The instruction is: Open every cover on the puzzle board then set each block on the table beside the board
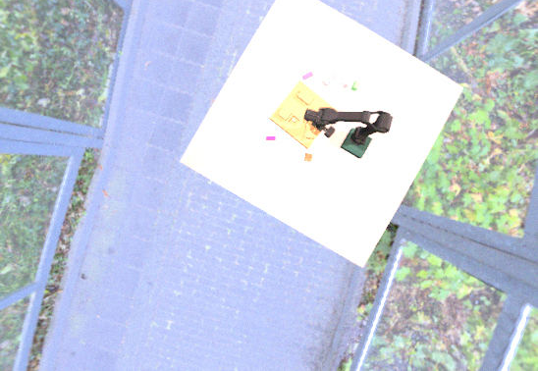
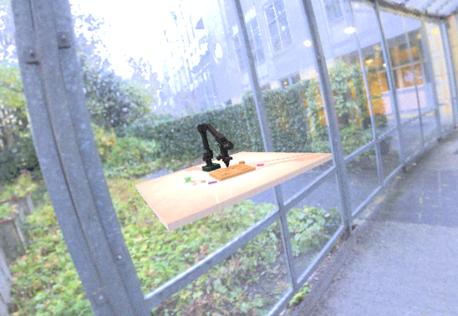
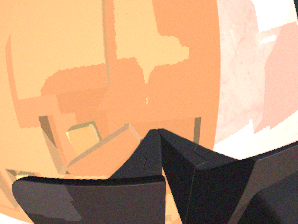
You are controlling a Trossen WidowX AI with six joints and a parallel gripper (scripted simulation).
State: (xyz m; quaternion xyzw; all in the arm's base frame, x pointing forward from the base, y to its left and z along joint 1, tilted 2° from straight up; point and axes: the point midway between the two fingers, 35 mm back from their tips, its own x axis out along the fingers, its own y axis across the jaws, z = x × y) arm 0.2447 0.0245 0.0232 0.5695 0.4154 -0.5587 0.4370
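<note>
My gripper tip is now 100 mm short of the puzzle board, 40 mm to the left of it and 10 mm above it. The rest, counted from my gripper tip: lilac block (170 mm ahead, 270 mm to the right, 20 mm below); then green block (120 mm behind, 320 mm to the right, 10 mm below); then pink block (220 mm ahead, 170 mm to the left, 20 mm below).
</note>
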